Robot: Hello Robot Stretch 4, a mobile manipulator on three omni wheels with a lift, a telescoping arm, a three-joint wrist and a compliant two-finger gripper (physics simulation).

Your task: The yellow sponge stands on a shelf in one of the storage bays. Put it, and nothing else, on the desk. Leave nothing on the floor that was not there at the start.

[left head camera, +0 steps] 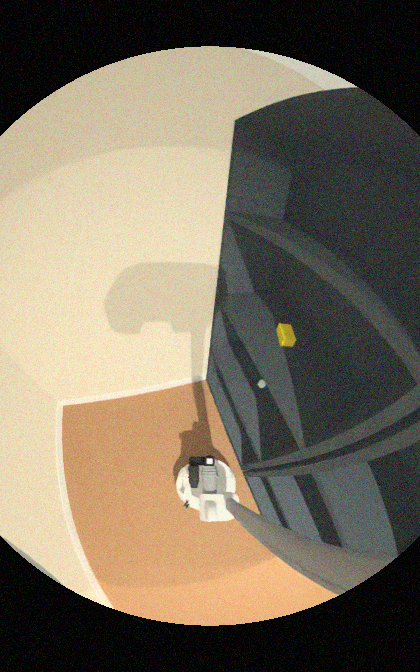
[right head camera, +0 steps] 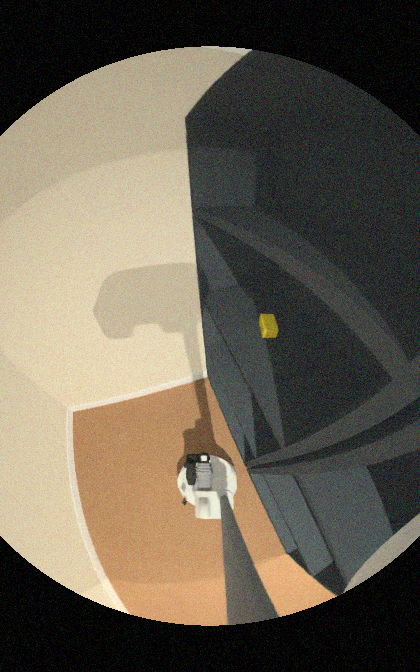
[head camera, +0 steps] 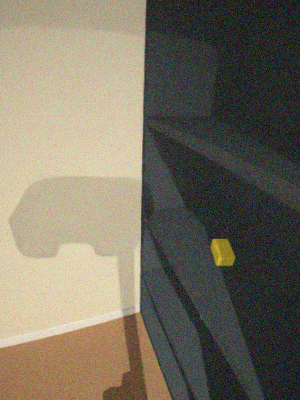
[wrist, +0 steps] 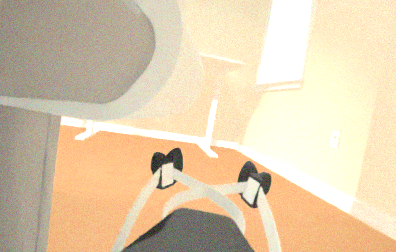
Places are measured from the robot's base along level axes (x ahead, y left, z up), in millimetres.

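Where they show: gripper, fingertip midpoint: (wrist: 210, 167).
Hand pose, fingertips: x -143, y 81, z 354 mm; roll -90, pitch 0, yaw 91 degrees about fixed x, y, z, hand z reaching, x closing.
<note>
After its pixels a point has its place.
The yellow sponge (head camera: 223, 252) {x 608, y -306, z 1008 mm} (left head camera: 286, 335) (right head camera: 269, 326) stands upright on a shelf of the dark storage bay, near the shelf's front in the head camera view. My gripper (wrist: 210, 167) {x -143, y 81, z 354 mm} is open, with floor and wall showing between its two dark fingertips, and it is away from the sponge. A white desk (wrist: 222, 59) {x -2129, y -13, z 906 mm} with white legs shows in the wrist view at the back, partly hidden by the robot's own body at the upper left.
The dark shelf unit (head camera: 180, 235) {x 758, y -174, z 963 mm} (left head camera: 260, 320) (right head camera: 235, 320) stands against a cream wall (head camera: 70, 100) {x 896, y 267, z 1480 mm}. A small white round thing (left head camera: 261, 384) is on a lower shelf in the left head camera view. The robot's base (left head camera: 227, 480) (right head camera: 227, 477) is close beside the unit. A bright window (wrist: 285, 42) {x -2284, y 557, z 1194 mm} is above the floor.
</note>
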